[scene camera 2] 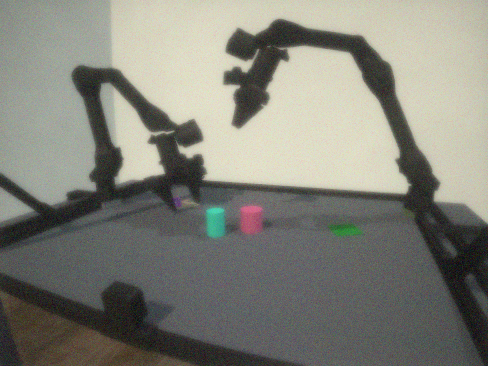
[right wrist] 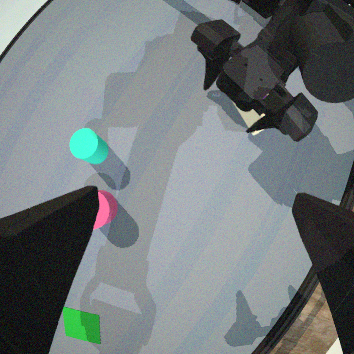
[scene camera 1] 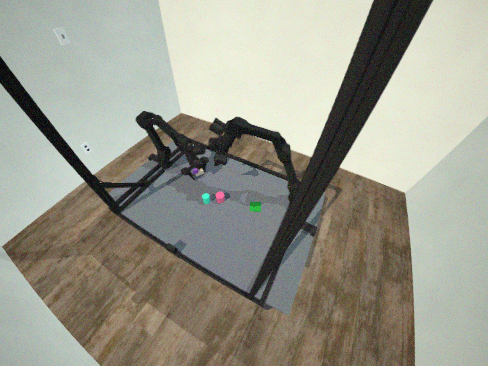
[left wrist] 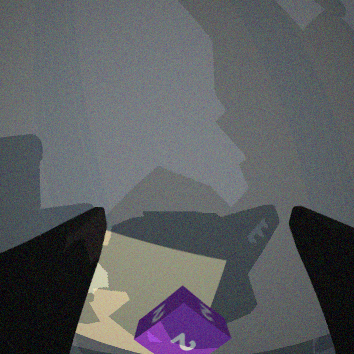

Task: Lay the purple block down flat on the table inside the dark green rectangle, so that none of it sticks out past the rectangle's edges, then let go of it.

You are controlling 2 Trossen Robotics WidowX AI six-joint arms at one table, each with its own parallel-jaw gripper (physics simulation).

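Pixels of known places: left gripper, between the fingertips: [scene camera 2: 187, 207] [right wrist: 226, 108] [scene camera 1: 199, 176] [left wrist: 202, 217]; right gripper, between the fingertips: [scene camera 2: 234, 127] [right wrist: 201, 200]; left arm's base, origin of its link: [scene camera 2: 106, 198] [right wrist: 261, 4] [scene camera 1: 166, 165]; right arm's base, origin of its link: [scene camera 2: 419, 209].
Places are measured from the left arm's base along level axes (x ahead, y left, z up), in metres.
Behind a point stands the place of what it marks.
The purple block [scene camera 1: 195, 171] {z -0.001, x 0.188, y 0.114 m} [scene camera 2: 177, 202] {z -0.005, x 0.195, y 0.114 m} [left wrist: 183, 322] {z 0.000, x 0.190, y 0.120 m}, faceted and marked with white numbers, is at a cream square [scene camera 2: 189, 203] {z -0.018, x 0.197, y 0.158 m} [left wrist: 195, 270] {z -0.018, x 0.209, y 0.114 m} [right wrist: 245, 116] {z -0.018, x 0.218, y 0.140 m}. My left gripper [scene camera 1: 197, 175] {z -0.012, x 0.236, y 0.112 m} [scene camera 2: 186, 205] {z -0.012, x 0.236, y 0.112 m} [left wrist: 202, 217] {z -0.012, x 0.236, y 0.112 m} [right wrist: 226, 108] {z -0.012, x 0.236, y 0.112 m} is open and low, its fingers on either side of the block with gaps; the block's lower part is cut off in the left wrist view. The green rectangle [scene camera 1: 255, 206] {z -0.018, x 0.647, y 0.209 m} [scene camera 2: 346, 230] {z -0.018, x 0.652, y 0.205 m} [right wrist: 82, 325] {z -0.018, x 0.644, y 0.210 m} lies flat on the table, partly shaded. My right gripper [scene camera 1: 220, 161] {z 0.206, x 0.376, y 0.154 m} [scene camera 2: 237, 125] {z 0.206, x 0.376, y 0.154 m} [right wrist: 201, 200] {z 0.206, x 0.376, y 0.154 m} is open and empty, high above the table.
A turquoise cylinder [scene camera 1: 206, 198] {z 0.032, x 0.434, y 0.019 m} [scene camera 2: 216, 222] {z 0.015, x 0.434, y 0.013 m} [right wrist: 85, 144] {z 0.035, x 0.418, y 0.030 m} and a pink cylinder [scene camera 1: 220, 197] {z 0.030, x 0.483, y 0.083 m} [scene camera 2: 251, 220] {z 0.012, x 0.482, y 0.072 m} [right wrist: 105, 209] {z 0.030, x 0.453, y 0.106 m} stand upright between the purple block and the green rectangle. A black frame with thick posts surrounds the table.
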